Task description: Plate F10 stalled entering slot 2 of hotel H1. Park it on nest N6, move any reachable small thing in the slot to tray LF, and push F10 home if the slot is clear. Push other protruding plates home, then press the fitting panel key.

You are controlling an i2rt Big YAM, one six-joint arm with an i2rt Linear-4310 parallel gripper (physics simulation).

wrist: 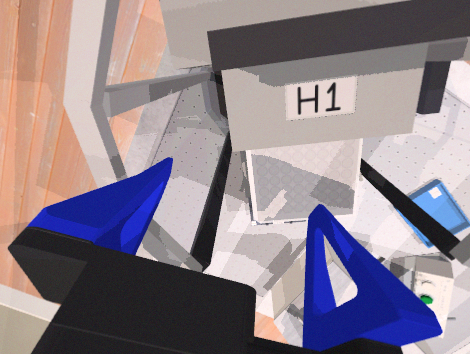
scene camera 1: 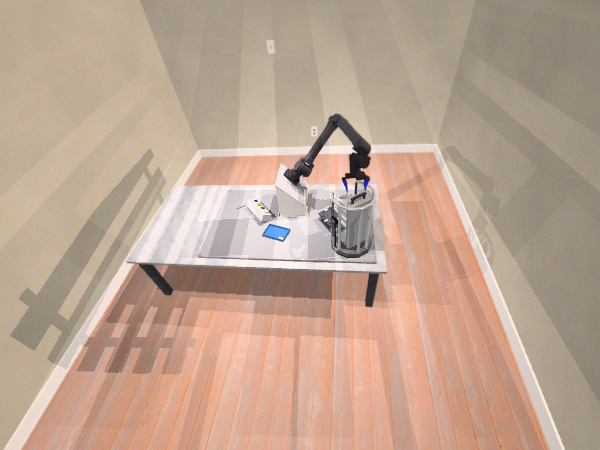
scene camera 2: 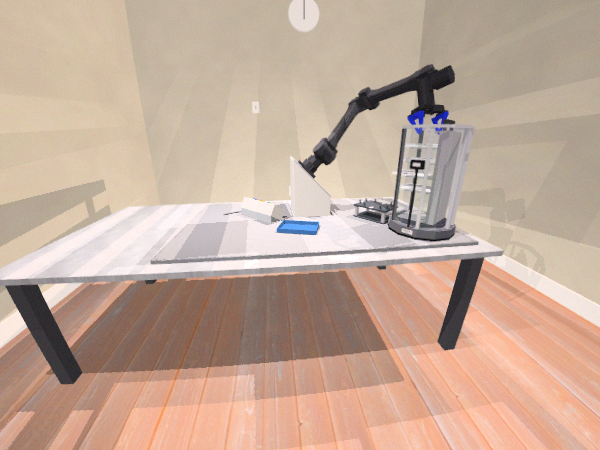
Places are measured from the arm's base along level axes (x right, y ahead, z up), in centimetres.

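Where they show: gripper, fingertip midpoint: (wrist: 245, 188) (scene camera 1: 356, 191) (scene camera 2: 429, 134); arm's base, link origin: (scene camera 1: 291, 177) (scene camera 2: 305, 170).
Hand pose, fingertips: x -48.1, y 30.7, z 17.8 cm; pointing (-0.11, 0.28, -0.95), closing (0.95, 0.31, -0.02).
Observation:
Each offset is from my fingertips to the top centre of the thing. "spot": to the spot under its first point.
My gripper (scene camera 1: 356, 190) (scene camera 2: 429, 131) (wrist: 245, 188) is open and empty, pointing down at the top of hotel H1 @(dx +1.0, dy +5.5, dz +4.4 cm) (scene camera 1: 352, 225) (scene camera 2: 445, 175) (wrist: 320, 100). In the wrist view a pale plate @(dx +2.6, dy +3.6, dz -3.6 cm) (wrist: 305, 185) sticks out below the H1 label, between and beyond the fingertips. I cannot read its name. In scene camera 2, several pale plates sit in the hotel, and one plate (scene camera 2: 400, 173) protrudes to the left. The slot's inside is hidden. The dark nest stand (scene camera 1: 326, 217) (scene camera 2: 375, 207) stands beside the hotel. A blue tray @(dx +50.5, dy +5.9, dz -35.2 cm) (scene camera 1: 276, 232) (scene camera 2: 298, 227) (wrist: 440, 207) lies on the mat.
The key panel @(dx +68.3, dy -10.0, dz -28.6 cm) (scene camera 1: 258, 210) (scene camera 2: 262, 210) (wrist: 440, 280) stands left of the arm's pale wedge base (scene camera 1: 291, 200) (scene camera 2: 307, 195). The hotel's cage has an upper ring @(spot: dx -9.9, dy +1.9, dz +2.5 cm) (wrist: 82, 55) and upright posts close around the fingers. A dark handle bar (wrist: 320, 42) crosses above the H1 label.

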